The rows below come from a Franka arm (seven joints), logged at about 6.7 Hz.
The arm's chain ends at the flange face. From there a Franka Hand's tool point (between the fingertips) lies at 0.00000 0.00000 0.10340 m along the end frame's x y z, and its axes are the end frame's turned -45 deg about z.
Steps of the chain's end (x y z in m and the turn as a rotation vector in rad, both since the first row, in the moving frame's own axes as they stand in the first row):
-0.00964 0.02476 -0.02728 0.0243 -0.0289 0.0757
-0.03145 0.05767 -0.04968 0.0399 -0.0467 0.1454
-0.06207 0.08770 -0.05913 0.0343 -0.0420 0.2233
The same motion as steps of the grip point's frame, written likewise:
-0.02451 0.00679 -0.02735 0.0376 -0.0033 0.0757
-0.06305 0.01220 -0.04987 0.0612 -0.0048 0.1454
-0.10584 0.01253 -0.05928 0.0540 -0.0054 0.2233

